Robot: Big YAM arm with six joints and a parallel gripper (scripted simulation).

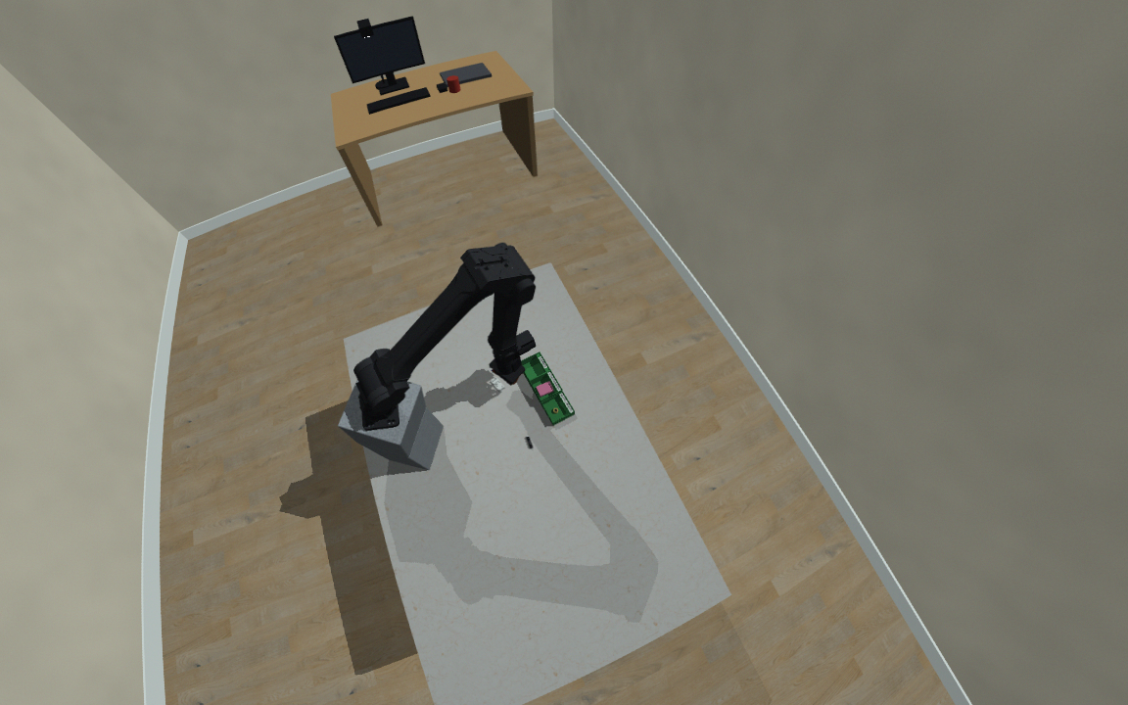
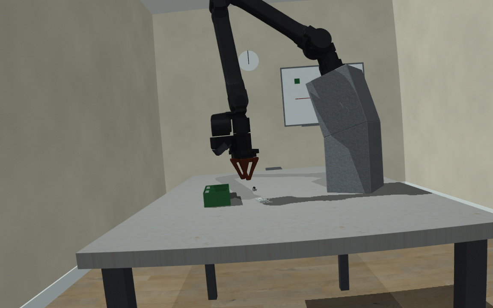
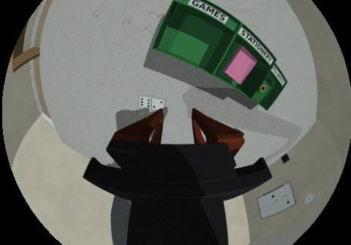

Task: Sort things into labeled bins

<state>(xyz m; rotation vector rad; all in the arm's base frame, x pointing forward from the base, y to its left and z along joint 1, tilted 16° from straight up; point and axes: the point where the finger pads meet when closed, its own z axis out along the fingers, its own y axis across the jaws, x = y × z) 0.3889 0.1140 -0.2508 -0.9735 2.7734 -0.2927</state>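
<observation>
Right now my hand is 7 cm above the white domino, 5 cm past it and 3 cm to the right of it. The rest, counted from my hand: grey-white piece: 10 cm ahead, 6 cm below, 5 cm to the right; pink eraser: 11 cm ahead, 6 cm below, 4 cm to the right; brass nut: 13 cm to the right, 13 cm ahead, 7 cm below.
</observation>
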